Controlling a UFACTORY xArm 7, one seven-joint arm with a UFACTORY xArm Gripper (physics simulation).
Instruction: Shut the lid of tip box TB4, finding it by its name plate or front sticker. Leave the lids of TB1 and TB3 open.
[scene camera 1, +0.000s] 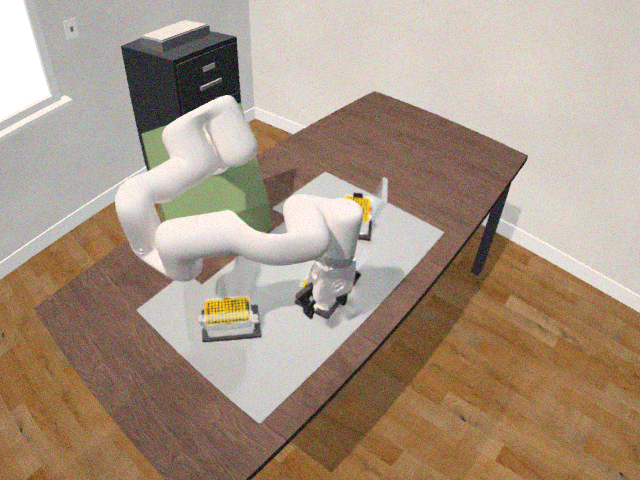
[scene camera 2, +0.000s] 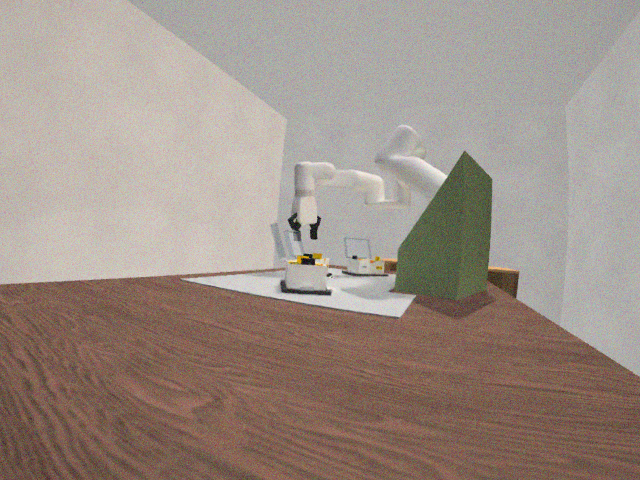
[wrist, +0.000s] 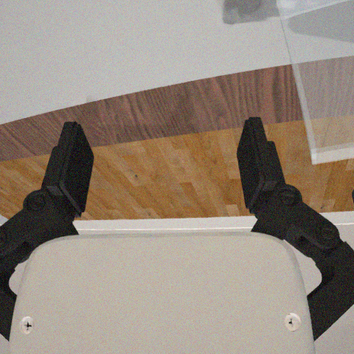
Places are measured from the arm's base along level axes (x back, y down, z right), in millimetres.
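Pixels of known places: gripper, fingertip midpoint: (scene camera 1: 324, 308) (scene camera 2: 305, 240); arm's base at its link origin: (scene camera 2: 453, 199).
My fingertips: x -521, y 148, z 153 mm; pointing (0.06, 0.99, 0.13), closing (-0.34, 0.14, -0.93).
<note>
Ahead of a thing's pixels: the offset from my fingertips to its top centre. "spot": to the spot under its first point. Level surfaces: height alone.
Three tip boxes stand on a grey mat {dy +119 mm} (scene camera 1: 281, 356) (scene camera 2: 361, 304). The left box (scene camera 1: 227, 319) (scene camera 2: 364, 266) has yellow tips and a raised clear lid {spot: dx +162, dy +16, dz +175 mm} (scene camera 2: 357, 248). The far box {dx +193, dy +53, dz -404 mm} (scene camera 1: 364, 227) (scene camera 2: 307, 276) also has its clear lid {dx +125, dy -35, dz -443 mm} (scene camera 1: 384, 191) (scene camera 2: 277, 240) raised. The middle box is mostly hidden under the arm; its dark base {spot: dx +40, dy +111, dz -61 mm} (scene camera 1: 325, 312) shows, and its clear lid {spot: dx +11, dy +16, dz -135 mm} (scene camera 2: 292, 243) stands up. Name plates are unreadable. My gripper (scene camera 1: 330, 297) (scene camera 2: 305, 236) (wrist: 163, 136) is open and empty, low near the middle box. A clear lid (wrist: 325, 95) is right of the fingers.
A green angular block (scene camera 1: 211, 198) (scene camera 2: 444, 248) stands at the table's rear edge. The white arm (scene camera 1: 242, 240) (scene camera 2: 356, 179) reaches over the mat. The front table edge and wooden floor (wrist: 165, 180) show beyond the fingers. A dark cabinet (scene camera 1: 152, 87) stands behind the table {dy +122 mm} (scene camera 1: 413, 134).
</note>
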